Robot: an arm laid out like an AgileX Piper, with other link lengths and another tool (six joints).
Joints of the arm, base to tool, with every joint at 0 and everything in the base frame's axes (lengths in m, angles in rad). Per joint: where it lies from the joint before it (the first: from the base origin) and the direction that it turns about. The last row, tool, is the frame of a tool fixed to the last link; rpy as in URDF.
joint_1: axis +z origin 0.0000 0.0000 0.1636
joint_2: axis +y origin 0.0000 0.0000 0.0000
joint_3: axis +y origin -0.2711 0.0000 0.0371
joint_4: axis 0.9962 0 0.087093 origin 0.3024 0.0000 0.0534
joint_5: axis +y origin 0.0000 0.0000 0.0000
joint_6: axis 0.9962 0 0.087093 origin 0.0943 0.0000 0.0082
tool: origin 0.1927 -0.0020 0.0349 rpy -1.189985 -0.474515 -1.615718
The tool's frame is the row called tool.
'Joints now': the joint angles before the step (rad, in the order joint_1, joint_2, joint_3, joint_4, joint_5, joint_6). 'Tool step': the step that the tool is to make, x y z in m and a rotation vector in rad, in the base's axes. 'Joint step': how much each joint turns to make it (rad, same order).
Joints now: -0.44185 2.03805 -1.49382 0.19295 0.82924 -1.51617
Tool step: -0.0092 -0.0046 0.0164 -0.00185 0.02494 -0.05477
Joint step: -0.00006 -0.03618 -0.01045 -0.04494 0.05812 0.08674
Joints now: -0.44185 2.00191 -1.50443 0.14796 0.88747 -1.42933
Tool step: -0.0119 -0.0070 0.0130 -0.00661 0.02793 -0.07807
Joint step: 0.00000 -0.03591 -0.00004 -0.05299 0.04841 0.10814
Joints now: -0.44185 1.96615 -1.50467 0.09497 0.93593 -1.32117
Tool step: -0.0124 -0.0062 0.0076 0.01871 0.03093 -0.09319
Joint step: -0.01070 -0.01725 -0.00958 -0.02377 0.05632 0.09847
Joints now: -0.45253 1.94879 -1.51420 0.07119 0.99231 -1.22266
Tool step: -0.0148 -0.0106 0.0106 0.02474 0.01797 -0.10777
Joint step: -0.02855 -0.02697 -0.00180 -0.00650 0.05106 0.08687
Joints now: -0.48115 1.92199 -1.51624 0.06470 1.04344 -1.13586
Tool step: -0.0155 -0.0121 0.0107 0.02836 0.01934 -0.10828
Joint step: -0.03578 -0.01951 -0.01312 -0.00072 0.05892 0.07796
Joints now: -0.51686 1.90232 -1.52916 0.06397 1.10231 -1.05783
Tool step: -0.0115 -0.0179 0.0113 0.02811 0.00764 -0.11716
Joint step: -0.04644 -0.00224 -0.03641 0.00660 0.05530 0.07383
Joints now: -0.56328 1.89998 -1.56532 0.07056 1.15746 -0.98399
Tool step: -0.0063 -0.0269 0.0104 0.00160 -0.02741 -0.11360
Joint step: -0.05467 -0.00520 -0.02058 0.00632 -0.00004 0.05853
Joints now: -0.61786 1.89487 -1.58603 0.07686 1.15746 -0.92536
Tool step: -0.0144 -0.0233 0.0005 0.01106 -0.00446 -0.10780
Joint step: -0.05439 -0.00086 0.00011 0.00114 -0.00002 0.05430
